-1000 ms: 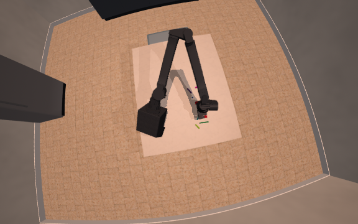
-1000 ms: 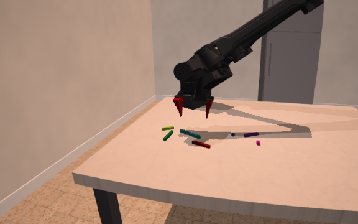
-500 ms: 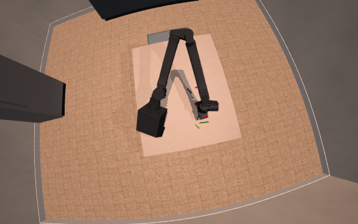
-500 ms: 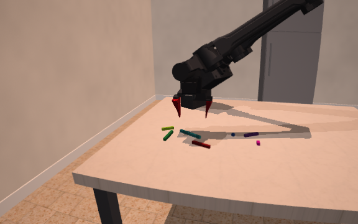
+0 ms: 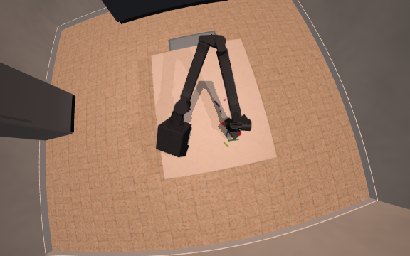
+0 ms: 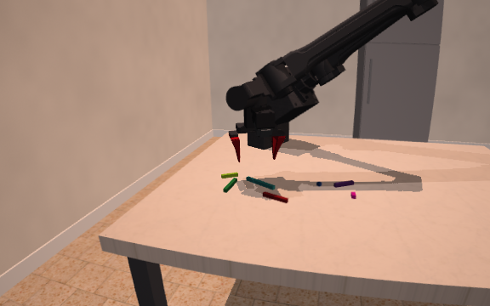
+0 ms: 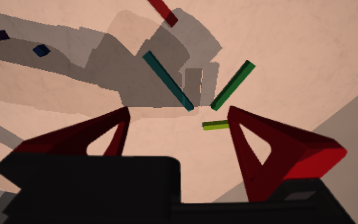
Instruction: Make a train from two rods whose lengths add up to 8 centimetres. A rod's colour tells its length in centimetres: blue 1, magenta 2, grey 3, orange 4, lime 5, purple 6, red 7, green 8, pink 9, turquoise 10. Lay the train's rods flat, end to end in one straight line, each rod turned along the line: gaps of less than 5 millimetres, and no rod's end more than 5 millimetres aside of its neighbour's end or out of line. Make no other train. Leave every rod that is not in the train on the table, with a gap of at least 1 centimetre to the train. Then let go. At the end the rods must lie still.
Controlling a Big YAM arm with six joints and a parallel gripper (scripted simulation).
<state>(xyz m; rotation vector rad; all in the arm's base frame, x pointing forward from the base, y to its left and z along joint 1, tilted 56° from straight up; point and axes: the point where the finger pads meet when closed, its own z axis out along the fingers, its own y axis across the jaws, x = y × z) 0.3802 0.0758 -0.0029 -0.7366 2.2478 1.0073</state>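
Right now my hand is 6 cm past the magenta rod, 25 cm to the right of it and 8 cm above it. Round my hand: green rod: 4 cm ahead, 6 cm to the right, 8 cm below; red rod: 5 cm ahead, 8 cm to the left, 8 cm below; turquoise rod: 1 cm behind, 8 cm below.
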